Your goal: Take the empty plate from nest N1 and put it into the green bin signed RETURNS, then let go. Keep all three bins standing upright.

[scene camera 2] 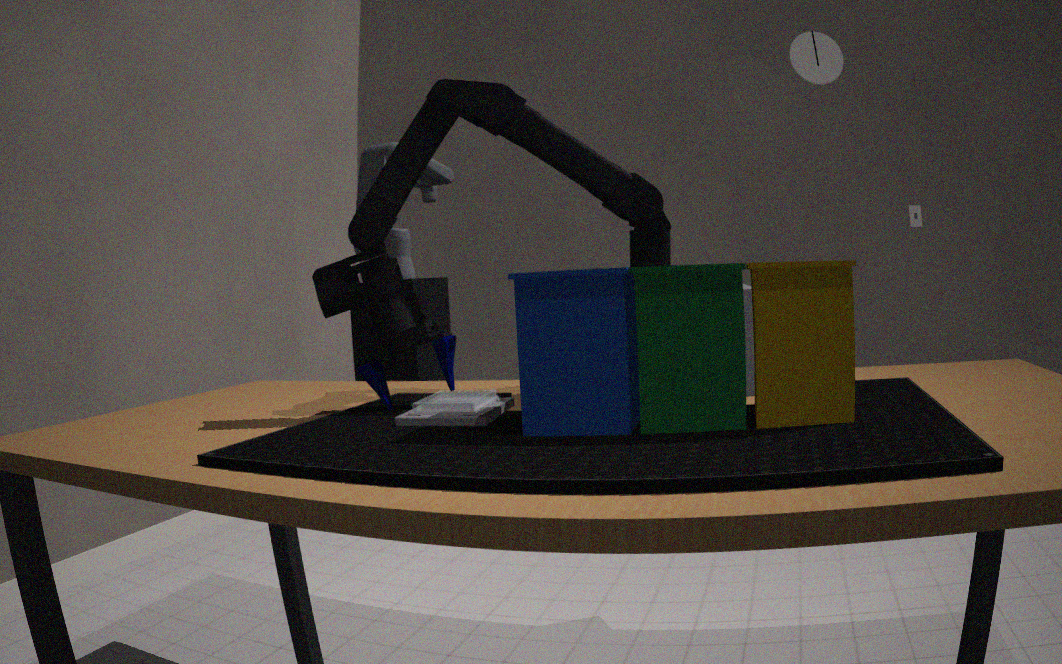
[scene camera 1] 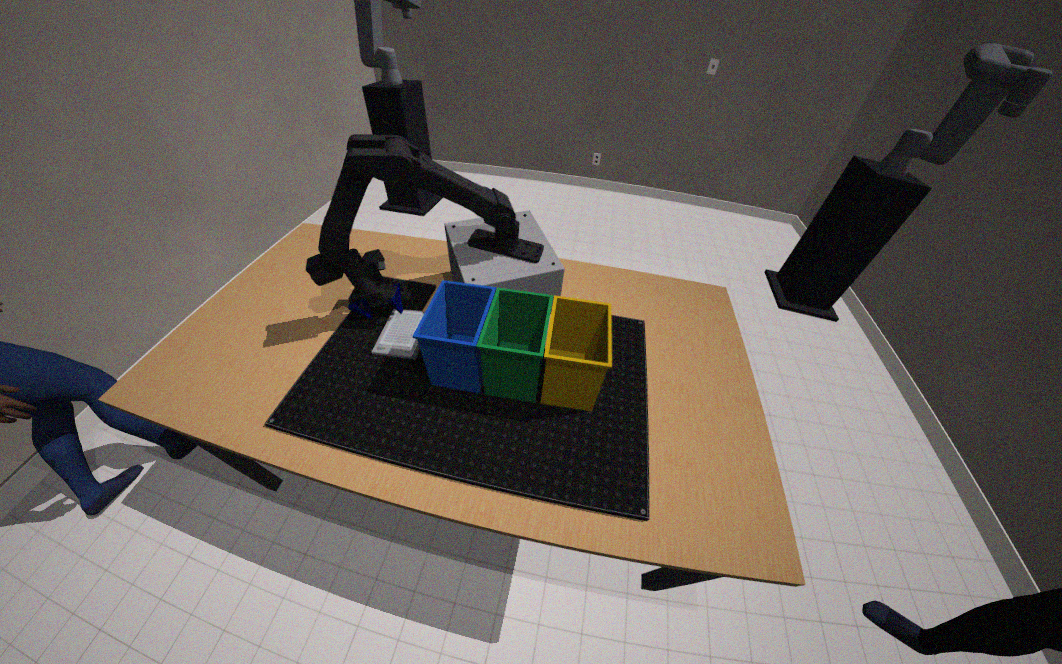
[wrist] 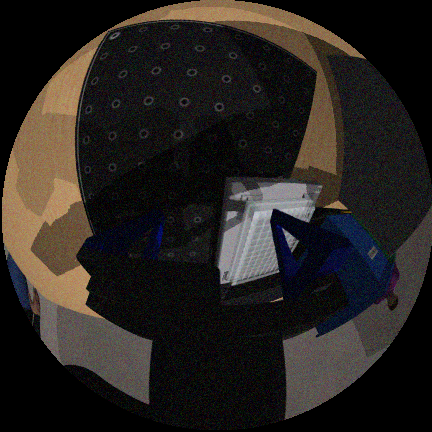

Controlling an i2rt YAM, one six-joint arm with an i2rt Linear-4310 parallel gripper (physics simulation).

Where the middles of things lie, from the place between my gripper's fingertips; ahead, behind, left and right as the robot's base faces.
Now: hand 4 cm short of the gridded plate point(scene camera 2: 456, 402), 8 cm to the right of it and 1 cm below it. The rest, counted from my hand: green bin point(scene camera 2: 690, 320) (6 cm ahead, 40 cm to the left, 8 cm above); blue bin point(scene camera 2: 577, 342) (8 cm ahead, 27 cm to the left, 8 cm above); grey nest point(wrist: 270, 187) (4 cm ahead, 8 cm to the left, 1 cm below).
